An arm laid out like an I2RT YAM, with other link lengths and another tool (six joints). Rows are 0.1 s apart.
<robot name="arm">
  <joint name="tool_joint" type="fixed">
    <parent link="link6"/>
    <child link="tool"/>
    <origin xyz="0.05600 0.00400 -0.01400" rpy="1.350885 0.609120 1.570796"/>
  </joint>
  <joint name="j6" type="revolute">
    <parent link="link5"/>
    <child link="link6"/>
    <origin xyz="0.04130 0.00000 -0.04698"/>
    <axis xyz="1 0 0"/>
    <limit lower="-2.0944" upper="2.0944"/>
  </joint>
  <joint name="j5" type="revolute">
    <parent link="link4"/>
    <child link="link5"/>
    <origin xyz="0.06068 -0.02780 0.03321"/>
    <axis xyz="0 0 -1"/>
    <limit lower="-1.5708" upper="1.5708"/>
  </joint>
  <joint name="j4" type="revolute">
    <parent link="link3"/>
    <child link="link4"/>
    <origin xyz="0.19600 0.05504 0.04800"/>
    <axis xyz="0 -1 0"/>
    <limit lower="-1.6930" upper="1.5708"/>
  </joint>
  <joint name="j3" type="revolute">
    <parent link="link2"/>
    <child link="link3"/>
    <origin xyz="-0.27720 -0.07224 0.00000"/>
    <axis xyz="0 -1 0"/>
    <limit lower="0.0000" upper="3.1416"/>
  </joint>
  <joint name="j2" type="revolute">
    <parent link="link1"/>
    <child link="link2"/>
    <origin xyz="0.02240 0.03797 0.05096"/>
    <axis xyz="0 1 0"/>
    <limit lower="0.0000" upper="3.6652"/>
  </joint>
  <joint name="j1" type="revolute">
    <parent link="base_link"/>
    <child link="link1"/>
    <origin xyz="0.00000 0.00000 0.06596"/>
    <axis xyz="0 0 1"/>
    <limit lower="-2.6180" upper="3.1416"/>
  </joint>
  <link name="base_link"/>
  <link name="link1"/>
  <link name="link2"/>
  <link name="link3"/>
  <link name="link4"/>
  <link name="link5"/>
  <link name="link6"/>
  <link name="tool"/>
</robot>
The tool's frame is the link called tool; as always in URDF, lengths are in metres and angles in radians.
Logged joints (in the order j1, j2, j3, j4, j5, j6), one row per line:
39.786 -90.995 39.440 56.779 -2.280 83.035
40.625 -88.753 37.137 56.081 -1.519 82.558
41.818 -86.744 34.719 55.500 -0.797 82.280
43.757 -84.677 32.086 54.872 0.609 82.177
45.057 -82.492 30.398 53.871 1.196 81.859
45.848 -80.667 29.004 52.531 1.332 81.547
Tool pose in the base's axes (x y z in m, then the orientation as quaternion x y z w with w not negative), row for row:
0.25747 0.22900 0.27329 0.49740 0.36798 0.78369 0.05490
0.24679 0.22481 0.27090 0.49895 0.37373 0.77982 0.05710
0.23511 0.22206 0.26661 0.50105 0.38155 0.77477 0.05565
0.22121 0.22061 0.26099 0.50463 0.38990 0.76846 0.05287
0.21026 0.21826 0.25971 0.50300 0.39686 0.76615 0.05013
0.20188 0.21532 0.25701 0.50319 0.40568 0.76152 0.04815
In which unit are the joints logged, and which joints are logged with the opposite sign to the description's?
The joints are logged in degrees. Opposite sign: j2.
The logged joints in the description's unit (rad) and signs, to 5 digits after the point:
0.69440 1.58816 0.68836 0.99098 -0.03979 1.44923
0.70904 1.54903 0.64816 0.97880 -0.02651 1.44091
0.72986 1.51397 0.60596 0.96866 -0.01391 1.43606
0.76370 1.47789 0.56001 0.95770 0.01063 1.43426
0.78639 1.43976 0.53055 0.94023 0.02087 1.42871
0.80020 1.40790 0.50622 0.91684 0.02325 1.42326

